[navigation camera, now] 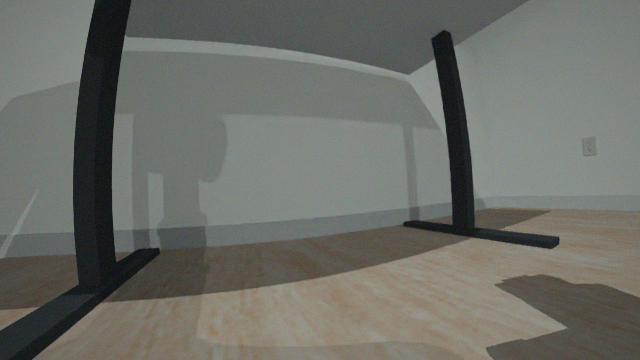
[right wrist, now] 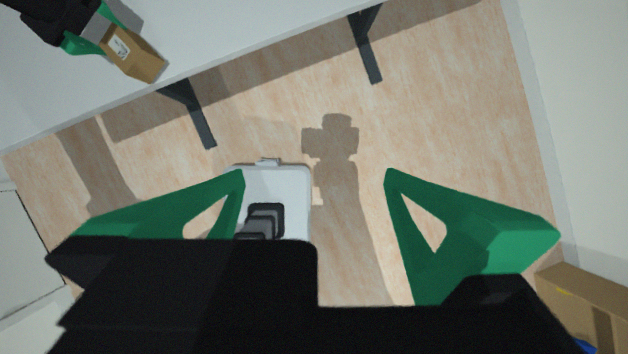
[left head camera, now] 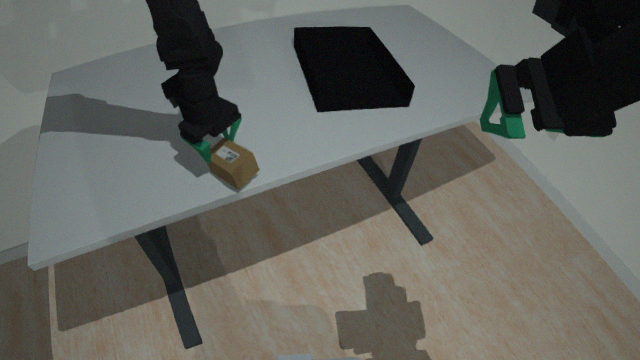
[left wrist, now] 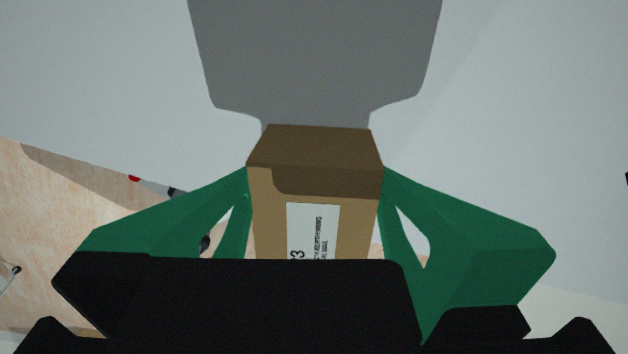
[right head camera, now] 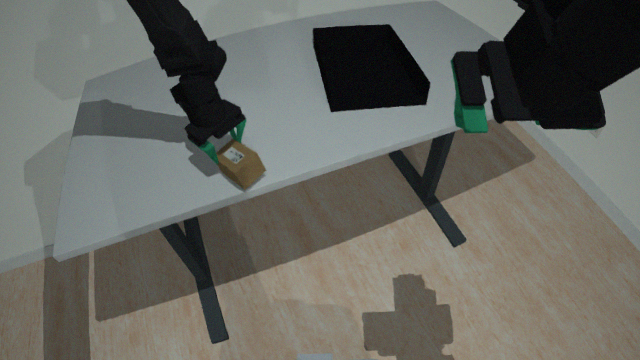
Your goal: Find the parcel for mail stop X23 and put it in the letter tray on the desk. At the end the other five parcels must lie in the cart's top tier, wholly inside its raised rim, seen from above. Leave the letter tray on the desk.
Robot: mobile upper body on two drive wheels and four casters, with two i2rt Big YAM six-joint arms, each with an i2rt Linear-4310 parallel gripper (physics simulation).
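Places are measured from the left arm's base along level axes (x back, y right, z up), in millimetres.
Where they show: left gripper, fingertip midpoint: [right wrist: 116,40] [left head camera: 219,152] [left wrist: 314,176] [right head camera: 227,153]; right gripper, fingertip midpoint: [right wrist: 314,176] [left head camera: 515,125] [right head camera: 497,119].
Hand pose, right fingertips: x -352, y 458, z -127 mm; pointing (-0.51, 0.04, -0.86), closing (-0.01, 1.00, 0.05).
After its pixels a point has its place.
My left gripper [left head camera: 220,145] @[x -599, y 75, z -418 mm] [right head camera: 227,145] @[x -599, y 75, z -418 mm] [left wrist: 314,176] @[x -599, y 75, z -418 mm] [right wrist: 116,40] @[x -599, y 75, z -418 mm] is shut on a brown parcel [left head camera: 237,167] @[x -538, y 119, z -396 mm] [right head camera: 245,167] @[x -542, y 125, z -400 mm] [left wrist: 312,150] @[x -607, y 66, z -423 mm] [right wrist: 137,57] @[x -554, y 136, z -393 mm]. It holds the parcel tilted over the desk [left head camera: 280,100] @[x -825, y 206, z -460 mm] [right head camera: 280,100] @[x -832, y 167, z -460 mm] [right wrist: 225,30] @[x -646, y 277, z -460 mm], near the front edge. The parcel's white label shows a "3" in the left wrist view; the rest of the stop code is hidden. The black letter tray [left head camera: 362,102] @[x -788, y 411, z -437 mm] [right head camera: 378,102] @[x -789, y 416, z -442 mm] lies on the desk, right of the parcel; its inside is too dark to read. My right gripper [right wrist: 314,176] @[x -352, y 458, z -128 mm] is open and empty, off the desk's right front side.
Dark desk legs [left head camera: 172,295] [right wrist: 202,125] [navigation camera: 95,175] @[x -740, y -289, z -1132 mm] stand on the wood floor. My white base [right wrist: 295,185] @[x -207, y 397, z -1150 mm] is below the right gripper. An open cardboard box [right wrist: 565,295] is at the lower right. A small caster [left wrist: 16,270] @[x 2049, y -182, z -1373 mm] shows at the left edge of the left wrist view.
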